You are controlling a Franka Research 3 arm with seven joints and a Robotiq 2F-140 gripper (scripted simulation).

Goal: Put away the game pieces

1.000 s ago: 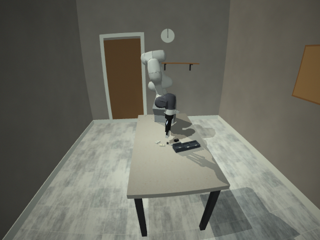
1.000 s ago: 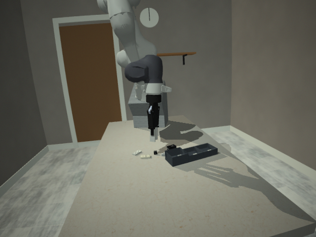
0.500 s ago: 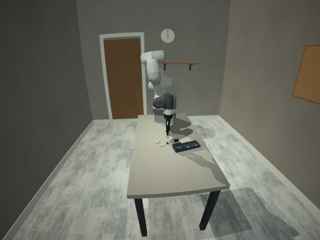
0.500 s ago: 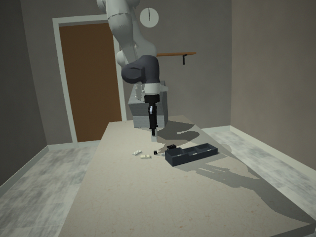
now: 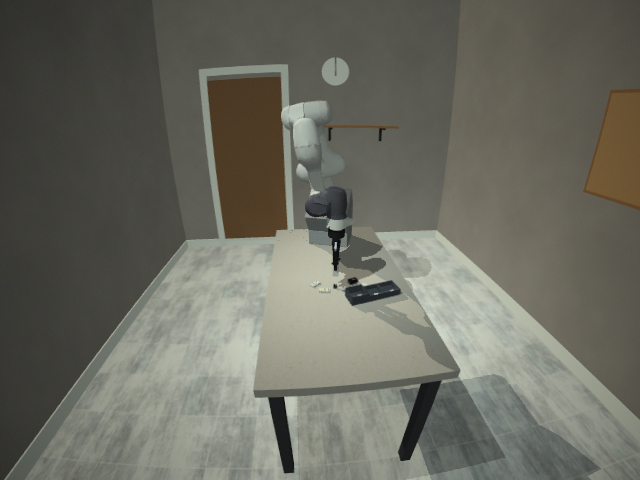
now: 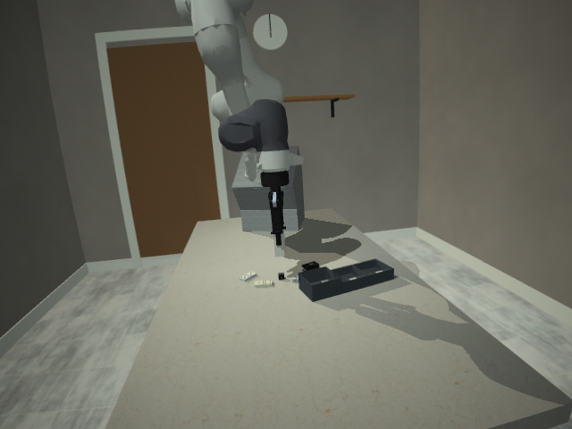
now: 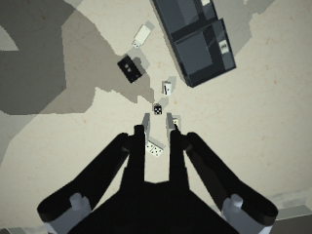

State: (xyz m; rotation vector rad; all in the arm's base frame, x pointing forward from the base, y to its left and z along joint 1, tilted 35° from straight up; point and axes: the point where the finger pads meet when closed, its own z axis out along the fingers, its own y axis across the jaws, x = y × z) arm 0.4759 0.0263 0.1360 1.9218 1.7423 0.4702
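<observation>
Now: the black die 10 cm below my hand. Also, from my hand: dark three-part bin: 8 cm ahead, 17 cm to the left, 9 cm below; then black box: 4 cm behind, 8 cm to the left, 10 cm below; then white usb stick: 1 cm behind, 14 cm to the left, 11 cm below.
</observation>
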